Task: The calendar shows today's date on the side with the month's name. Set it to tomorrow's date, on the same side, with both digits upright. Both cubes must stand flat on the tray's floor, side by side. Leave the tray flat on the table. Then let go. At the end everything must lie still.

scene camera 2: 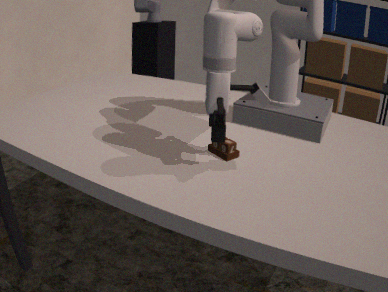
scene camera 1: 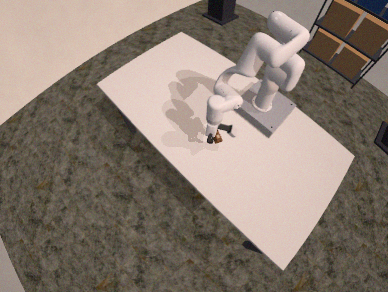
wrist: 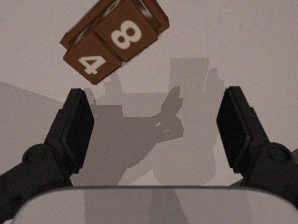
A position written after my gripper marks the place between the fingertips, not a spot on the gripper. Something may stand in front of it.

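Note:
Scene camera 2 shows my gripper [scene camera 2: 216, 133]. In the wrist view I see a brown wooden cube [wrist: 88, 54], and my gripper [wrist: 154, 104] is visible there too.

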